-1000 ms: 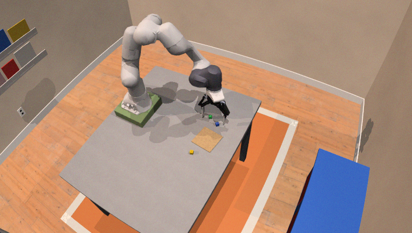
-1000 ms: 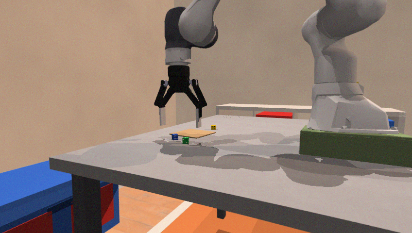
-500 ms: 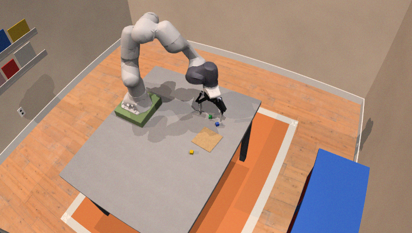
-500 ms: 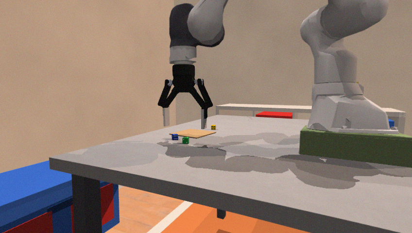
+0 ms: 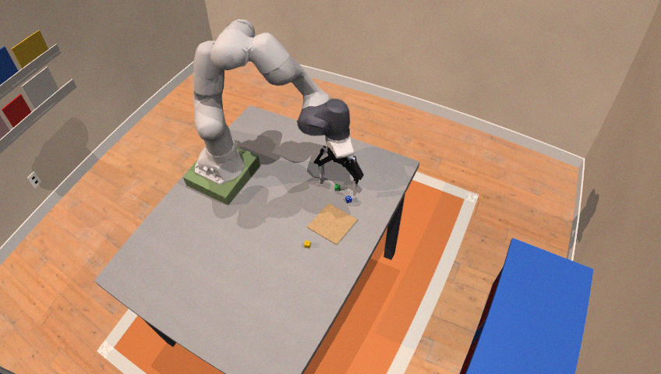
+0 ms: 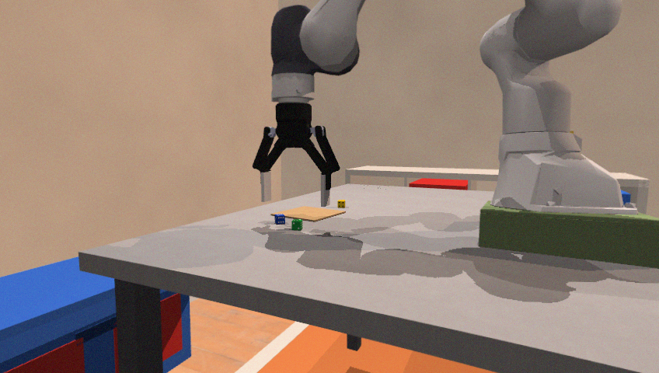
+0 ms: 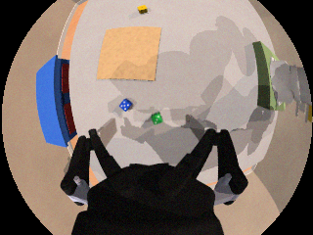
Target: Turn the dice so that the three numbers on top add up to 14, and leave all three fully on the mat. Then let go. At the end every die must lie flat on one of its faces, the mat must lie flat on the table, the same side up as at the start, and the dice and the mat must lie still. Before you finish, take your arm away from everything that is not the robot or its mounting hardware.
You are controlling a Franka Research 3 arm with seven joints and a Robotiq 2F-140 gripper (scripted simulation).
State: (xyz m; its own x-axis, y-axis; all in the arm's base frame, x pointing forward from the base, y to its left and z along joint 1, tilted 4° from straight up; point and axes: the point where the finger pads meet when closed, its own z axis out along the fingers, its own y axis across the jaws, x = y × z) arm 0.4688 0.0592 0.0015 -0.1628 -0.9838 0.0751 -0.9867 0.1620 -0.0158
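Now: the green die 10 mm behind my hand, 10 mm to the left of it and 50 mm below it. From my hand the other things lie so: tan mat: 30 mm ahead, 160 mm to the right, 60 mm below; yellow die: 30 mm behind, 290 mm to the right, 50 mm below; blue die: 50 mm ahead, 40 mm to the right, 50 mm below.
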